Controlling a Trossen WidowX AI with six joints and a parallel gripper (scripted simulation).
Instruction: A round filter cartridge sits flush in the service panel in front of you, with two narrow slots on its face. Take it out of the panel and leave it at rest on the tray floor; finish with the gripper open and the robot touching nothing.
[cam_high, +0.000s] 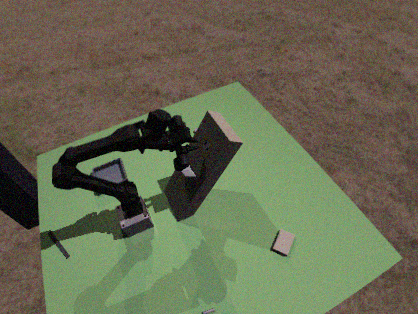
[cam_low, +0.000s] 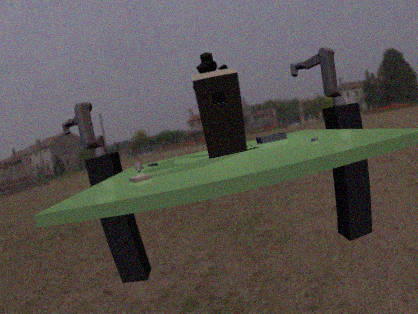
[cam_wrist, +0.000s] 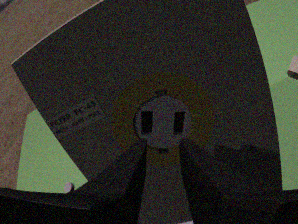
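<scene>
My gripper tip is 4 cm short of the round filter cartridge and 3 cm above it. The rest, counted from my gripper tip: small tan block 16 cm ahead, 37 cm to the right, 30 cm below; grey framed box 38 cm behind, 29 cm to the left, 30 cm below.
</scene>
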